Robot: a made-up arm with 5 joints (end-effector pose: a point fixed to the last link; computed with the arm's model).
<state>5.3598 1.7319 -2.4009 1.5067 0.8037</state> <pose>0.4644 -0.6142 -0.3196 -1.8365 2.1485 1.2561</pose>
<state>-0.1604 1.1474 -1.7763 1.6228 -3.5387</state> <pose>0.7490 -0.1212 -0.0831 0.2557 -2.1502 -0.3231</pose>
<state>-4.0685 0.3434 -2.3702 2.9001 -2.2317</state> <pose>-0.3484 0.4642 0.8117 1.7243 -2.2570 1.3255</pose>
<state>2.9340 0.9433 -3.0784 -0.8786 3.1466</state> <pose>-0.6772 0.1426 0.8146 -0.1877 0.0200 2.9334</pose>
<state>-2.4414 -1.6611 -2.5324 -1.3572 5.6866</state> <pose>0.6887 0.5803 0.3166 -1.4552 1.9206 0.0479</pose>
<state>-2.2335 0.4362 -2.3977 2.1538 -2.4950</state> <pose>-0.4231 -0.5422 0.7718 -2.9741 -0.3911 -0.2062</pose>
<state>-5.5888 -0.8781 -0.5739 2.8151 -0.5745</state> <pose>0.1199 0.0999 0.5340 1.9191 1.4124 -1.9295</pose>
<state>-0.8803 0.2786 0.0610 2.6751 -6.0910</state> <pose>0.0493 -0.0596 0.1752 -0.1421 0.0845 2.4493</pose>
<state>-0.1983 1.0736 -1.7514 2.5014 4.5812</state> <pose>0.7023 -0.1411 0.0109 -1.0189 -0.9527 1.0474</pose>
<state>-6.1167 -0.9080 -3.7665 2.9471 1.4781</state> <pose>-0.6977 -0.1172 0.5105 -1.2151 0.9349 -1.2210</pose>
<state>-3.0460 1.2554 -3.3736 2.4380 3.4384</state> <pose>-0.8021 -0.0769 0.5313 -3.0263 0.3055 -0.4811</pose>
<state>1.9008 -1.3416 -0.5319 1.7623 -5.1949</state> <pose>-0.0274 0.0801 0.5740 -2.7840 -1.1976 -0.0129</pose>
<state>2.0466 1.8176 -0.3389 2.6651 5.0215</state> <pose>0.0203 -0.0393 -0.0384 0.1043 -1.2488 -2.1139</pose>
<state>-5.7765 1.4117 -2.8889 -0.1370 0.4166</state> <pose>0.8542 0.4741 0.3191 -1.8144 -0.0818 -1.6983</pose>
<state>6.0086 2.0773 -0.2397 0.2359 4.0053</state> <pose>-0.2271 0.0640 -0.0520 -0.5833 -0.9118 0.5314</pose>
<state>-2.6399 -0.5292 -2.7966 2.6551 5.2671</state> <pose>0.2252 0.1235 1.0495 1.7093 -1.8024 -0.2202</pose>
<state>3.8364 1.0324 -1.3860 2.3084 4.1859</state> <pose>-0.4536 -0.3781 -0.0678 -1.2593 0.2223 -1.2232</pose>
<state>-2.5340 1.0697 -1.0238 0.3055 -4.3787</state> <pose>-0.4277 -0.2974 -0.2095 1.8064 2.3839 0.5049</pose>
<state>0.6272 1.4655 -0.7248 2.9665 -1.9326</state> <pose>0.1460 0.1058 -0.1605 0.1868 0.6240 1.7808</pose>
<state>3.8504 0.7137 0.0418 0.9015 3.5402</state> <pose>-0.0160 -0.0137 0.0188 -1.6994 -0.2657 -1.5949</pose>
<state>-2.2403 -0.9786 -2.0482 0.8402 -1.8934</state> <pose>0.2082 0.2630 1.0814 0.9778 -0.1713 -0.9131</pose>
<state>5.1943 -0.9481 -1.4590 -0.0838 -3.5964</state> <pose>-0.0278 0.0532 1.0341 0.2238 0.6821 -1.4842</pose>
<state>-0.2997 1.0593 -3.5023 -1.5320 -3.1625</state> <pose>0.5255 -0.1624 0.7913 -0.1163 -0.8287 -0.3018</pose>
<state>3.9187 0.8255 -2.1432 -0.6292 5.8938</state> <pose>-0.6375 -0.6271 0.4997 0.6617 -1.0028 0.3403</pose>
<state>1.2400 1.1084 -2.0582 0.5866 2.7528</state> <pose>0.3035 0.8838 0.1006 -2.0387 1.9238 0.2125</pose>
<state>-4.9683 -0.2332 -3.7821 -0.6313 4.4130</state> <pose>-0.1319 -0.5043 0.8223 0.0415 -1.9100 1.9623</pose>
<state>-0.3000 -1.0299 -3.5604 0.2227 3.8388</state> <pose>-0.8457 0.2616 0.4275 -0.5897 -1.0831 0.3459</pose>
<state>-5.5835 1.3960 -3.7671 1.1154 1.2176</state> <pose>0.5838 0.4914 0.6537 -1.9080 0.5054 -0.8232</pose>
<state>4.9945 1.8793 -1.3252 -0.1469 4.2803</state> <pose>0.0673 -0.2323 -0.5301 -2.5627 -0.9561 -0.0423</pose>
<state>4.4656 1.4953 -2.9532 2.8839 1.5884</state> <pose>-0.2091 -0.8300 0.1602 0.2991 2.2496 1.9496</pose>
